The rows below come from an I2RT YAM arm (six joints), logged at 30 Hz.
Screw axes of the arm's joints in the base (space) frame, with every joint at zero. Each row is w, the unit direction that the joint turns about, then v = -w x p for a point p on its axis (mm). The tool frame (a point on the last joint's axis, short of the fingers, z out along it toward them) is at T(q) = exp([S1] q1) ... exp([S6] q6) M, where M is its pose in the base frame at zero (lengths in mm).
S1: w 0 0 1 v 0 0 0
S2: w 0 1 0 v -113.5 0 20
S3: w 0 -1 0 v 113.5 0 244
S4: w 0 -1 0 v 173.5 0 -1
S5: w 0 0 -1 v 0 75 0
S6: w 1 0 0 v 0 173.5 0
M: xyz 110.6 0 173.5 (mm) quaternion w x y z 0.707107 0 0.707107 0
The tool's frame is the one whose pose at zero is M.
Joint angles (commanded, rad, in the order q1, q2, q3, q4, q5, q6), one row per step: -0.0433 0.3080 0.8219 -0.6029 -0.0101 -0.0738; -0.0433 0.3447 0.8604 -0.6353 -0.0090 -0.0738; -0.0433 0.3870 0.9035 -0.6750 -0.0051 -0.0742; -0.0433 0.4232 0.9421 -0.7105 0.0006 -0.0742; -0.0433 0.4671 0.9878 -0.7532 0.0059 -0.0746; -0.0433 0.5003 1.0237 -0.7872 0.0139 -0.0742; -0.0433 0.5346 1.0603 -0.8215 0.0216 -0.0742; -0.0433 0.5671 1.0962 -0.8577 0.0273 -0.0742
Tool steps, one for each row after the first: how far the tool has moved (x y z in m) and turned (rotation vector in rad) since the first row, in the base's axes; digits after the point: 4 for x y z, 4 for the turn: 0.0024 -0.0001 0.0062 0.0012 0.0306 -0.0011; 0.0057 -0.0004 0.0125 0.0020 0.0695 -0.0049; 0.0084 -0.0007 0.0182 0.0025 0.1026 -0.0105; 0.0121 -0.0011 0.0246 0.0029 0.1435 -0.0157; 0.0149 -0.0015 0.0295 0.0030 0.1748 -0.0236; 0.0180 -0.0019 0.0344 0.0025 0.2069 -0.0311; 0.0207 -0.0022 0.0389 0.0022 0.2397 -0.0366
